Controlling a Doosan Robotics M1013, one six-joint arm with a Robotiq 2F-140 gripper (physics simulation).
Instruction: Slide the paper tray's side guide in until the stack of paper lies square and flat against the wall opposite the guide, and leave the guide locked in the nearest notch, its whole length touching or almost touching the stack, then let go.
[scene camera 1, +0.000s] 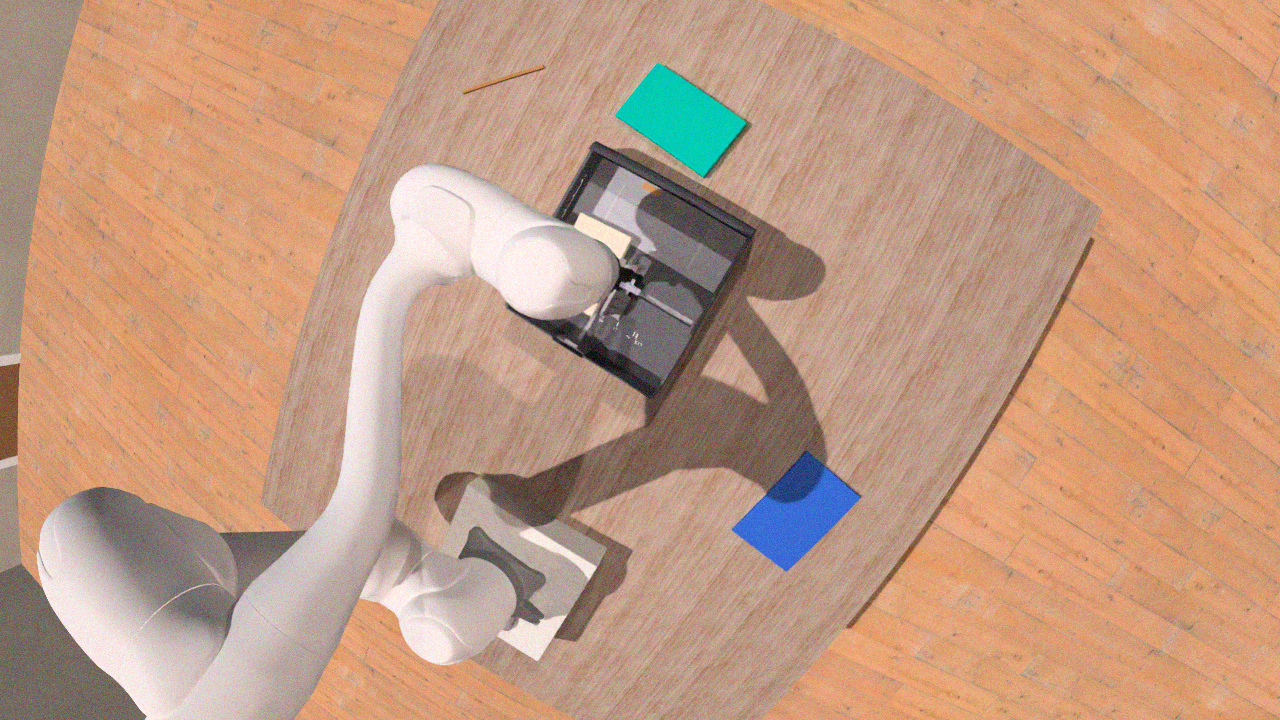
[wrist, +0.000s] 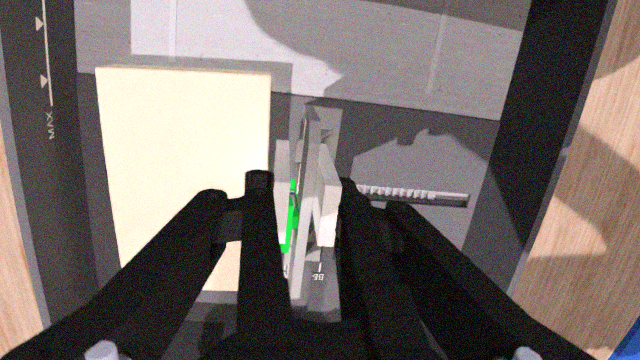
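Seen in the pictures: gripper, fingertip midpoint: (scene camera 1: 626, 270) (wrist: 299, 164); arm's base at its link origin: (scene camera 1: 492, 579).
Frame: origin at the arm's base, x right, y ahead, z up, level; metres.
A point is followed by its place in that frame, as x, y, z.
The dark paper tray (scene camera 1: 673, 189) {-0.093, 0.829, 0.009} (wrist: 545, 65) {0.049, 0.757, -0.035} stands on the table. The cream paper stack (scene camera 1: 602, 234) {-0.165, 0.699, -0.042} (wrist: 185, 165) {-0.164, 0.658, -0.042} lies in it; in the wrist view a dark strip of tray floor shows between the stack and the left wall, and a narrow gap shows between the stack's right edge and the guide. The grey side guide (wrist: 311, 165) {-0.091, 0.681, -0.006} stands upright, with a green part on its stack side. My gripper (wrist: 299, 164) {-0.094, 0.669, -0.038} is shut on the guide, one finger on either side. In the scene view the arm hides much of the stack. Whether the guide is locked in a notch cannot be told.
A notched rail (wrist: 415, 194) {0.005, 0.644, -0.076} runs right from the guide. A green sheet (scene camera 1: 682, 120) {-0.161, 0.949, -0.067} and a thin stick (scene camera 1: 503, 79) {-0.519, 0.859, -0.079} lie beyond the tray. A blue sheet (scene camera 1: 796, 511) {0.409, 0.466, -0.077} lies at the lower right. A pale block (scene camera 1: 572, 559) {0.108, 0.160, -0.001} is under the arm's lower part.
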